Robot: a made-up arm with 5 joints.
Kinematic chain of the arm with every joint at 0, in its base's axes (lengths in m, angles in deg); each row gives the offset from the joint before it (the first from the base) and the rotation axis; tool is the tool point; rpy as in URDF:
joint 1: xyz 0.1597 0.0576 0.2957 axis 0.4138 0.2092 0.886
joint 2: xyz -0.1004 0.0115 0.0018 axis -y
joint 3: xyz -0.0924 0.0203 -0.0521 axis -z
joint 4: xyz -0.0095 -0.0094 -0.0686 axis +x
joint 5: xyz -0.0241 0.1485 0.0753 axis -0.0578 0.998 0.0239
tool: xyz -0.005 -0.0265 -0.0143 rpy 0 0 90
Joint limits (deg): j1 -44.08..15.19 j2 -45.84..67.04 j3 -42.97..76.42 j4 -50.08..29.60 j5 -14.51..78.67
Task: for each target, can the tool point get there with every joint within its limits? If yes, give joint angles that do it. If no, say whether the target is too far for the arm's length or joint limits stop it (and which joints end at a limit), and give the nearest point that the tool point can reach.
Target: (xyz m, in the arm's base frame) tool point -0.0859 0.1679 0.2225
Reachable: yes | joints -9.23 15.25 -30.62 21.29 26.33
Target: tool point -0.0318 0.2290 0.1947
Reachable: yes | joints -16.39 13.92 -6.51 8.54 27.87
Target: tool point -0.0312 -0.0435 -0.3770
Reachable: no: too far | nearest point 0.1046 0.1302 -0.0104 | short by 0.428 m
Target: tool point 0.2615 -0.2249 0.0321
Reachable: no: joint limits stop it (at a limit: joint 1, joint 2, joint 3, joint 4) | nearest point 0.2147 0.0484 0.0349 | short by 0.277 m
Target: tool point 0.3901 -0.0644 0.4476
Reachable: no: joint limits stop it (at a limit: joint 1, joint 2, joint 3, joint 4, joint 5) | nearest point 0.2722 0.0670 0.2370 | short by 0.275 m
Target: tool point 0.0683 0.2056 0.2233
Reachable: yes | joints -15.24 -14.51 61.11 -3.78 50.29
